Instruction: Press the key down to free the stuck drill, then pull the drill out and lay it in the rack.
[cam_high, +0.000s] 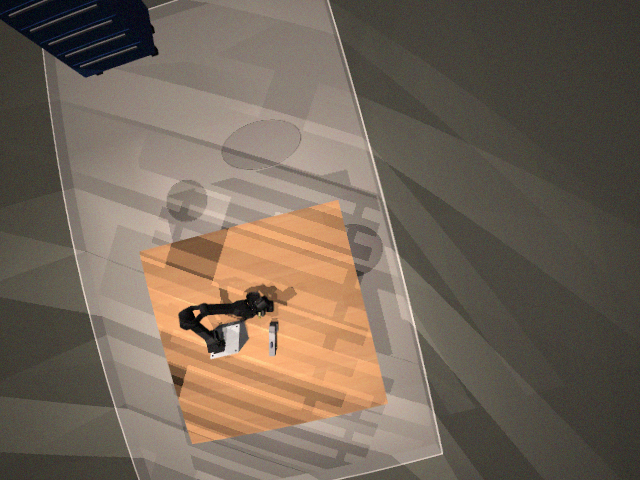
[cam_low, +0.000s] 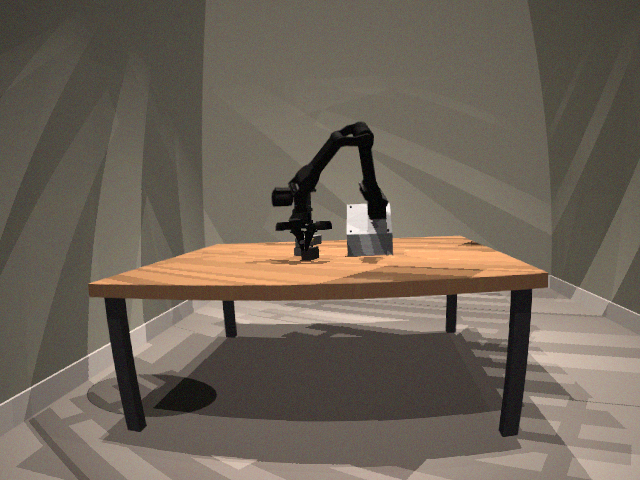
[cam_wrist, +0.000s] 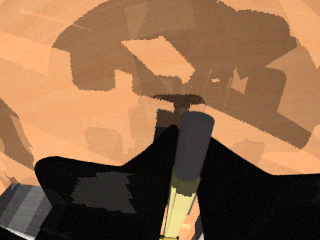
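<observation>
Now: the small dark block 5 cm to the right of my gripper tip, 1 cm below it and 1 cm behind it. From my gripper tip the other things lie so: narrow grey fixture: 23 cm to the right, 1 cm ahead, 1 cm above.
</observation>
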